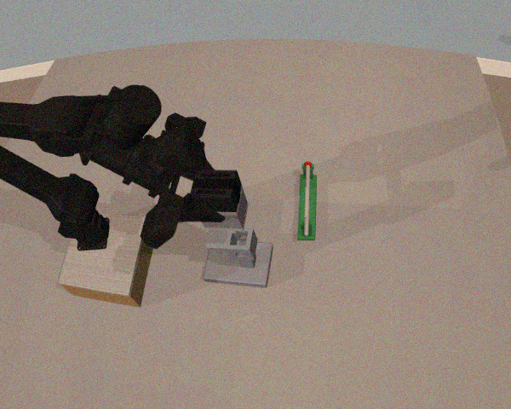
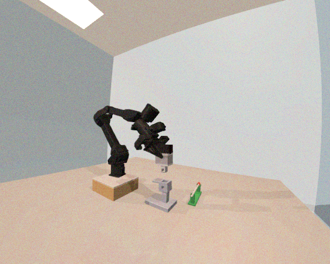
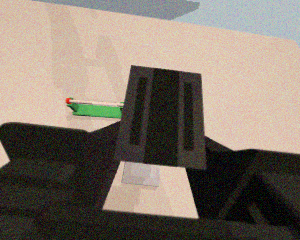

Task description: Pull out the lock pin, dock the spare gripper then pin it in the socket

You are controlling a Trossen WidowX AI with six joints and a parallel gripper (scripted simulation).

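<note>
Right now the green pin holder is 120 mm ahead of my gripper tip, 110 mm to the left of it and 170 mm below it. Round my gripper tip: spare gripper (10 mm behind, 10 mm below); then grey mount (10 mm behind, 10 mm to the left, 150 mm below).
</note>
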